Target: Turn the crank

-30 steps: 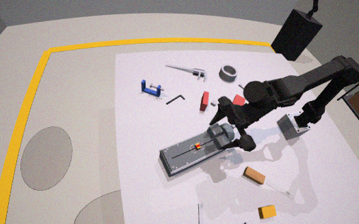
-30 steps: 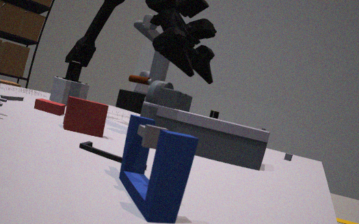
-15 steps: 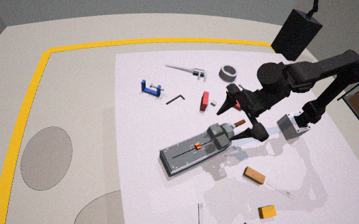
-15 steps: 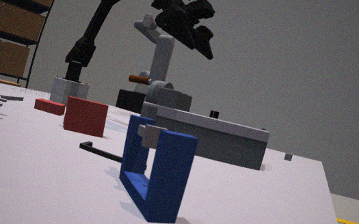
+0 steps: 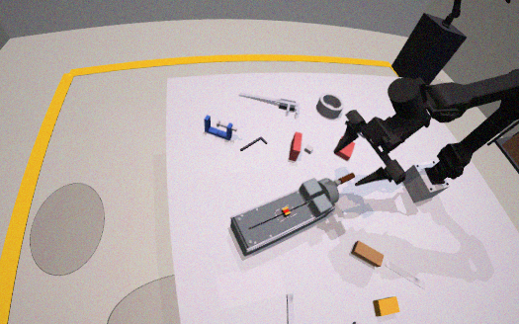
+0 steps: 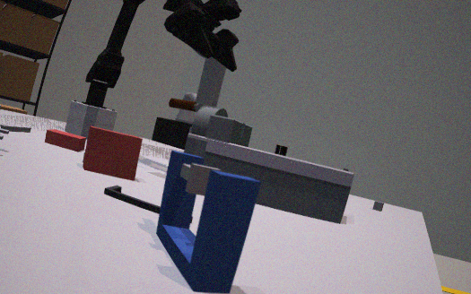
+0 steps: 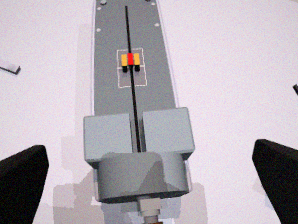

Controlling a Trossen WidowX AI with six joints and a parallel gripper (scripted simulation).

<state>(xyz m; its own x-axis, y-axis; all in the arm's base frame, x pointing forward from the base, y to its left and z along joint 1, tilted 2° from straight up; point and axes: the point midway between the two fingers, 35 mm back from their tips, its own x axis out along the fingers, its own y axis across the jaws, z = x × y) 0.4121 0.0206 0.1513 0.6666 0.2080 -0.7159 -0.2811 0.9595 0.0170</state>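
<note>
Right now the crank handle is 8 cm below my gripper tip, 5 cm behind it and 2 cm to the right of it. The rest, counted from my gripper tip: tan block: 19 cm below, 17 cm to the left, 12 cm behind; then red pointer: 12 cm below, 12 cm ahead, 5 cm to the left; then black hex key: 23 cm to the right, 20 cm below, 15 cm ahead.
</note>
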